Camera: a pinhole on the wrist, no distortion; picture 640 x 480 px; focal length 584.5 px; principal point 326.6 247.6 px. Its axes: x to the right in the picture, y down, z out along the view. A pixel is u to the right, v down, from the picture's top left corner.
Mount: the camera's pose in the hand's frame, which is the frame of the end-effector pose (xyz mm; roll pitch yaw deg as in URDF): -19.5 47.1 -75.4 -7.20 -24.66 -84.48
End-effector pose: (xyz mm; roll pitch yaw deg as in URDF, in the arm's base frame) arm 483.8 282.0 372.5 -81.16 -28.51 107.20
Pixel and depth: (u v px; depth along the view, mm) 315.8 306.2 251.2
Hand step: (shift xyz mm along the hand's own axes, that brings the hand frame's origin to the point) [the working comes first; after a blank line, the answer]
In the camera's frame: -4.6 25.2 251.2

26.4 158.9 146.3
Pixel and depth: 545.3 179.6 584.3
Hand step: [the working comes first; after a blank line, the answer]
In the camera's frame: 218.6 -68.0 584.3

-18.2 94.2 550.4
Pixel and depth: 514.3 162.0 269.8
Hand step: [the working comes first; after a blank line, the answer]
In the camera's frame: 86.6 -39.5 269.8

-28.2 81.4 208.5
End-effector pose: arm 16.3 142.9 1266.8 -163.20 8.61 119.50
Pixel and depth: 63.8 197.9 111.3
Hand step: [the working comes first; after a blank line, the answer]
In the camera's frame: -50.0 -9.5 111.3

-23.8 139.2 5.2
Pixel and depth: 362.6 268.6 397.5
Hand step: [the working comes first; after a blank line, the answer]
In the camera's frame: 24.5 14.3 397.5

30.6 194.1 291.6
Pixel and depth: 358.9 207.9 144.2
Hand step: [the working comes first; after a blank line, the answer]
In the camera's frame: 8.0 -9.8 144.2

-16.3 100.6 59.1
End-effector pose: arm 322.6 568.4 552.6 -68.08 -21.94 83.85
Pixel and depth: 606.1 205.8 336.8
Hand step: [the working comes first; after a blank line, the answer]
In the camera's frame: 161.1 -24.1 336.8

-0.7 43.2 298.2
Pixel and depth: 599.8 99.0 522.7
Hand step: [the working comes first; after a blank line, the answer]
In the camera's frame: 244.3 -132.9 522.7

-85.6 42.0 513.0
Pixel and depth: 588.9 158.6 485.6
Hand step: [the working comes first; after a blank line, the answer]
In the camera's frame: 217.9 -73.9 485.6

-32.6 52.7 461.8
